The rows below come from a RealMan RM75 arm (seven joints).
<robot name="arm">
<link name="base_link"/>
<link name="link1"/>
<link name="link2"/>
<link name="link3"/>
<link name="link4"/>
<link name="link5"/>
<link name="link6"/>
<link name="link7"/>
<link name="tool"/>
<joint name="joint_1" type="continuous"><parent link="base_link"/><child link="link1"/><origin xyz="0 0 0.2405"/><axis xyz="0 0 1"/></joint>
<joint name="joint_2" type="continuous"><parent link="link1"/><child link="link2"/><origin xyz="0 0 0"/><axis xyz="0 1 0"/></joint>
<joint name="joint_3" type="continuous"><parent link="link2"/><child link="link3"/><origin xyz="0 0 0.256"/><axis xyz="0 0 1"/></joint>
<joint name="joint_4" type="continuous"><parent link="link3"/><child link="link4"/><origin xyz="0 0 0"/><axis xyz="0 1 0"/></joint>
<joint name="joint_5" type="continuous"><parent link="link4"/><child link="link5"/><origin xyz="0 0 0.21"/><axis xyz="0 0 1"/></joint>
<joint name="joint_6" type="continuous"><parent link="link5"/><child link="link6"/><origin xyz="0 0 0"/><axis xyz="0 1 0"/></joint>
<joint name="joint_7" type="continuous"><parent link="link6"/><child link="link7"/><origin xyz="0 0 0.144"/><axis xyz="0 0 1"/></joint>
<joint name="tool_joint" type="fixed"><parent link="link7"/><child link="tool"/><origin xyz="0 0 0"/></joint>
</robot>
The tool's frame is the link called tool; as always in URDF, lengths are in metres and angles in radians. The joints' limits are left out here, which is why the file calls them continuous.
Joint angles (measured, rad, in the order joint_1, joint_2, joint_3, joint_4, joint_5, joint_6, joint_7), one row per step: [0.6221, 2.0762, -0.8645, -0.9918, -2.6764, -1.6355, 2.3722]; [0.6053, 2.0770, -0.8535, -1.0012, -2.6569, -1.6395, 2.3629]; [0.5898, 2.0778, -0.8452, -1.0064, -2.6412, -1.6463, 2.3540]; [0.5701, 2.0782, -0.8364, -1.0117, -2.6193, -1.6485, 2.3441]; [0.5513, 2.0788, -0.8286, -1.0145, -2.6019, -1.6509, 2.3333]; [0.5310, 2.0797, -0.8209, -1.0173, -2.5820, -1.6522, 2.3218]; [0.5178, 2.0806, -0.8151, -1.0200, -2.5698, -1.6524, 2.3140]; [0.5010, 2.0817, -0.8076, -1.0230, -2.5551, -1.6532, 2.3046]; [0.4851, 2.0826, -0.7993, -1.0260, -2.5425, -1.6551, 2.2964]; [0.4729, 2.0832, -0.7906, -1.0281, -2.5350, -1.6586, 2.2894]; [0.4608, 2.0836, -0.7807, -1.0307, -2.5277, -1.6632, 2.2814]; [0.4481, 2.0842, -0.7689, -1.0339, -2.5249, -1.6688, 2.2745]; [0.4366, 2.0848, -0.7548, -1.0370, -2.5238, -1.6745, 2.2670]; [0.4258, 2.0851, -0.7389, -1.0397, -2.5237, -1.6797, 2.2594]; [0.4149, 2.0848, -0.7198, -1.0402, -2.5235, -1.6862, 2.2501]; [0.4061, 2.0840, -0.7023, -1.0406, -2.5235, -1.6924, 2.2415]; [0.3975, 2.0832, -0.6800, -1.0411, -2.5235, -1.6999, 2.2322]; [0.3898, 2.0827, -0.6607, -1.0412, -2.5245, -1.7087, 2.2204]
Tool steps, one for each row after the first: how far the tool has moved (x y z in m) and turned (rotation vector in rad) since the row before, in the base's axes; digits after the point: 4 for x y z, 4 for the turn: [0.0024, -0.0031, 0.0016, 0.0120, 0.0221, -0.0039]; [0.0026, -0.0038, 0.0007, 0.0044, 0.0191, -0.0056]; [0.0034, -0.0041, 0.0010, 0.0112, 0.0229, -0.0063]; [0.0038, -0.0044, 0.0006, 0.0077, 0.0190, -0.0066]; [0.0039, -0.0046, 0.0005, 0.0097, 0.0207, -0.0064]; [0.0025, -0.0029, 0.0005, 0.0080, 0.0125, -0.0037]; [0.0033, -0.0039, 0.0006, 0.0097, 0.0154, -0.0057]; [0.0033, -0.0039, 0.0009, 0.0093, 0.0139, -0.0070]; [0.0029, -0.0034, 0.0009, 0.0063, 0.0102, -0.0066]; [0.0028, -0.0034, 0.0013, 0.0067, 0.0103, -0.0059]; [0.0035, -0.0040, 0.0015, 0.0061, 0.0074, -0.0094]; [0.0035, -0.0038, 0.0018, 0.0071, 0.0067, -0.0092]; [0.0037, -0.0037, 0.0021, 0.0085, 0.0060, -0.0098]; [0.0040, -0.0041, 0.0022, 0.0088, 0.0081, -0.0111]; [0.0034, -0.0035, 0.0022, 0.0081, 0.0068, -0.0089]; [0.0036, -0.0036, 0.0028, 0.0110, 0.0089, -0.0103]; [0.0031, -0.0037, 0.0021, 0.0065, 0.0077, -0.0059]
